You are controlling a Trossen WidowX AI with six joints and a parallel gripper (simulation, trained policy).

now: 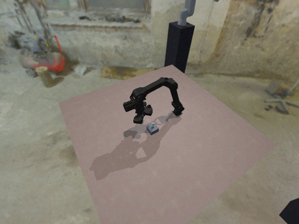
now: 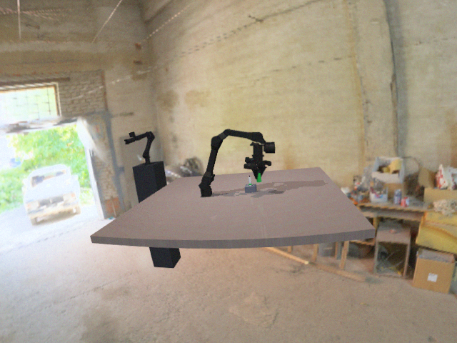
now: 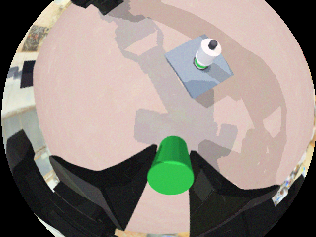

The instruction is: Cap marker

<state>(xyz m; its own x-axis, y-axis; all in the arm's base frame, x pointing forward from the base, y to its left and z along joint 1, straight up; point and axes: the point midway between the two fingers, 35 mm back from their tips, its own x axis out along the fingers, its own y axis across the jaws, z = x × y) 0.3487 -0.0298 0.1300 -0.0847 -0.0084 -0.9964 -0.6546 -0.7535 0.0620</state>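
My gripper tip is now 6 cm past the grey holder block, 7 cm to the right of it and 8 cm above it. The rest, counted from my gripper tip: green cap: 1 cm above.
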